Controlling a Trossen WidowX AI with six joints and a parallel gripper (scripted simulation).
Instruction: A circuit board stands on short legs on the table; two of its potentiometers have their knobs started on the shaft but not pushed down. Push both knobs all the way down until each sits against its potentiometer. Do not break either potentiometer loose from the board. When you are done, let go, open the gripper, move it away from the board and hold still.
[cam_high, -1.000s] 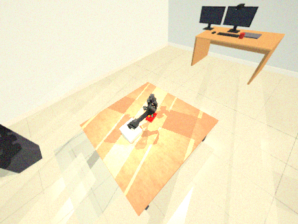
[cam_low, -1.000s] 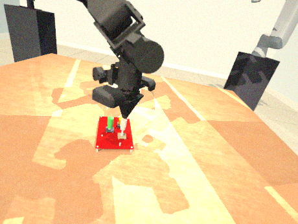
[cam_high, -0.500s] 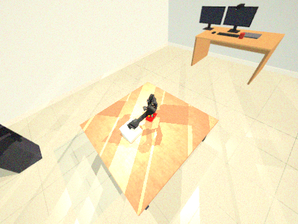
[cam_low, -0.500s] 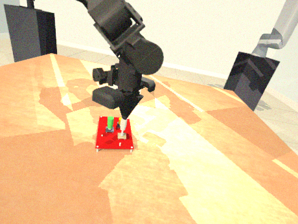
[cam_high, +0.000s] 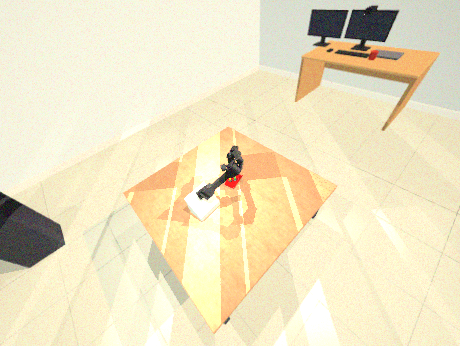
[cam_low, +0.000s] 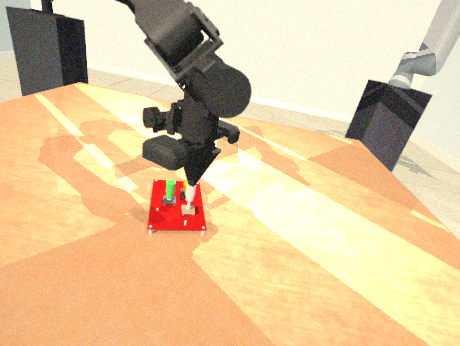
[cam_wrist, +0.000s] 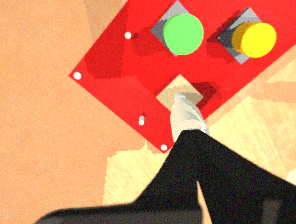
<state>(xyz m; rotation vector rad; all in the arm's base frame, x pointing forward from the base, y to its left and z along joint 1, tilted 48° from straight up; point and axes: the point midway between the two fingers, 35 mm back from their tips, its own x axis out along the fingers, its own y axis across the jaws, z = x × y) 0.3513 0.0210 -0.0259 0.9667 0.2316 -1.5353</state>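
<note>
The cream knob is 2 cm below my gripper tip. Also, from my gripper tip: green knob (4 cm to the right, 3 cm below, 2 cm behind).
</note>
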